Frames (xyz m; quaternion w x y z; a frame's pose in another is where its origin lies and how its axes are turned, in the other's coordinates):
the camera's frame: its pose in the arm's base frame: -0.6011 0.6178 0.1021 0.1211 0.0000 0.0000 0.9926
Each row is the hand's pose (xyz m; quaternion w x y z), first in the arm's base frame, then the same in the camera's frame.
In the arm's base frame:
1: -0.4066 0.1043 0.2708 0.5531 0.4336 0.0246 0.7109
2: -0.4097 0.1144 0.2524 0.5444 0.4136 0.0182 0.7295
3: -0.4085 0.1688 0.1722 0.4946 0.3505 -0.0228 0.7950
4: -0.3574 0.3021 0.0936 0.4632 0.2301 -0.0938 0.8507
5: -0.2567 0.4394 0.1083 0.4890 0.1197 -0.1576 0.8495
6: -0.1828 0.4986 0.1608 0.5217 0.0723 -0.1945 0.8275
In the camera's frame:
1: -0.3123 0.4517 0.1687 0.7727 0.0769 -0.4274 -0.4630
2: -0.3068 0.4426 0.1503 0.7901 0.0682 -0.4084 -0.4521
3: -0.2949 0.3895 0.0701 0.8490 0.0198 -0.3507 -0.3947
4: -0.3125 0.2478 -0.0085 0.9005 -0.0652 -0.2398 -0.3568
5: -0.3772 0.0904 0.0062 0.9025 -0.1419 -0.1379 -0.3825
6: -0.4347 0.0151 0.0587 0.8846 -0.1843 -0.0953 -0.4176

